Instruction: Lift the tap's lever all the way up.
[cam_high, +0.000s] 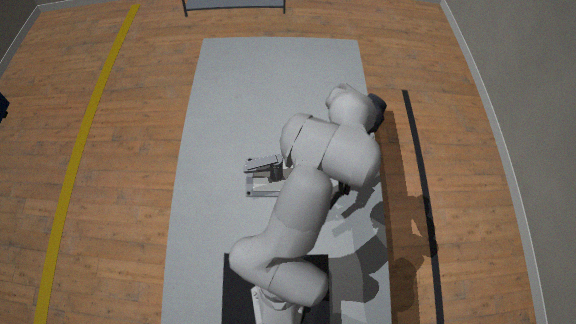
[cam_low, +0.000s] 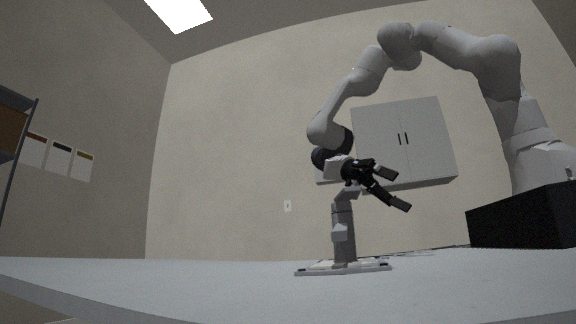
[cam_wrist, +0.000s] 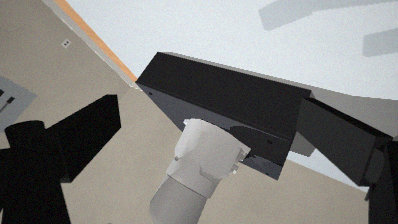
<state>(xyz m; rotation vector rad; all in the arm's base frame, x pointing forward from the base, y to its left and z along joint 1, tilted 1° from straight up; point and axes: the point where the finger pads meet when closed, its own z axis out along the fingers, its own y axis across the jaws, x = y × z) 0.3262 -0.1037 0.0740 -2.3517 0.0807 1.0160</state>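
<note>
My hand is 18 cm to the right of the lever, 13 cm short of it and 2 cm above it. From my hand the other things lie so: flat grey base plate (17 cm below, 15 cm ahead, 13 cm to the left); grey tap (16 cm to the left, 14 cm ahead, 6 cm below).
</note>
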